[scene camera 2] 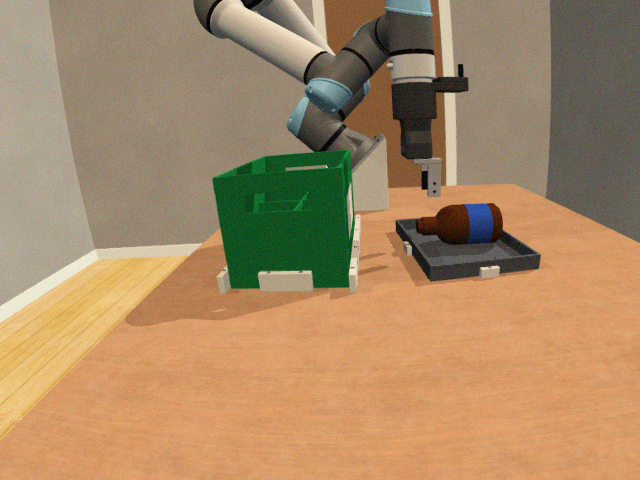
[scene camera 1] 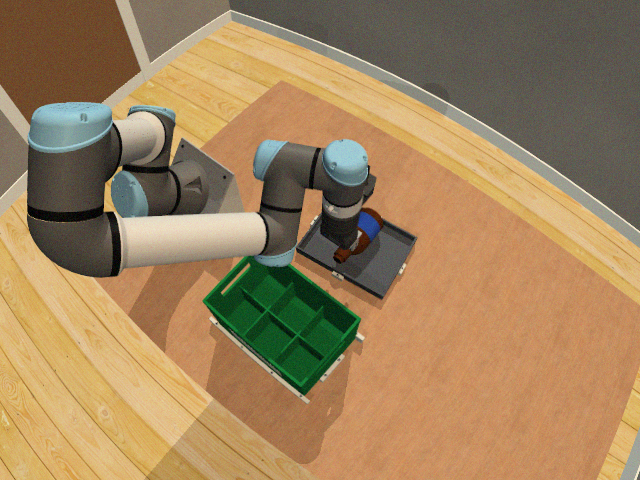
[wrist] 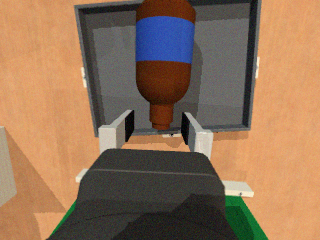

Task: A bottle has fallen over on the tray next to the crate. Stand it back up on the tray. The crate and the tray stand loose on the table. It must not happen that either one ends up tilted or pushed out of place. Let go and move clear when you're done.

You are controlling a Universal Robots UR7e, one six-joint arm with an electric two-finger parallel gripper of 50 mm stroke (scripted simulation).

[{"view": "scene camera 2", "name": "my gripper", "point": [430, 192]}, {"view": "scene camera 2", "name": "dark grey tray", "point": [445, 261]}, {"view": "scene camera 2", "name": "green crate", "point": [316, 239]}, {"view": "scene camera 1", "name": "my gripper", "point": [343, 240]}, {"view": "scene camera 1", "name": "dark grey tray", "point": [375, 267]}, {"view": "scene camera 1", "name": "green crate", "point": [270, 335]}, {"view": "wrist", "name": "my gripper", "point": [157, 121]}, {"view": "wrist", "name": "dark grey tray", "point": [220, 97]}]
